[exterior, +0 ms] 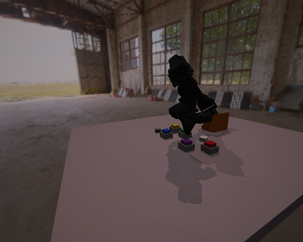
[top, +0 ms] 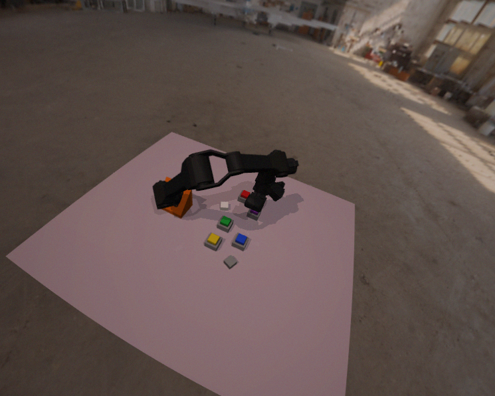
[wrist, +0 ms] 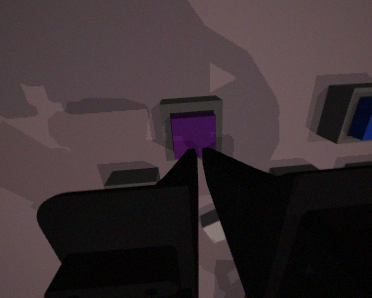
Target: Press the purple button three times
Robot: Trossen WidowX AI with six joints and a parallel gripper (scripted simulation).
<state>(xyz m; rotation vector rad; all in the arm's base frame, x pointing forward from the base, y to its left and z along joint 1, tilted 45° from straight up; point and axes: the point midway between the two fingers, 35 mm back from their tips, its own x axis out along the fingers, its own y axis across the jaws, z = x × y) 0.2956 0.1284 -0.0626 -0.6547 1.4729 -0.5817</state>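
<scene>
Now: gripper tip 30 mm above the purple button. Round my gripper tip: green button 110 mm to the right, 80 mm behind, 30 mm below; then small white block 120 mm behind, 50 mm below, 30 mm to the right; then red button 70 mm behind, 60 mm to the left, 30 mm below.
</scene>
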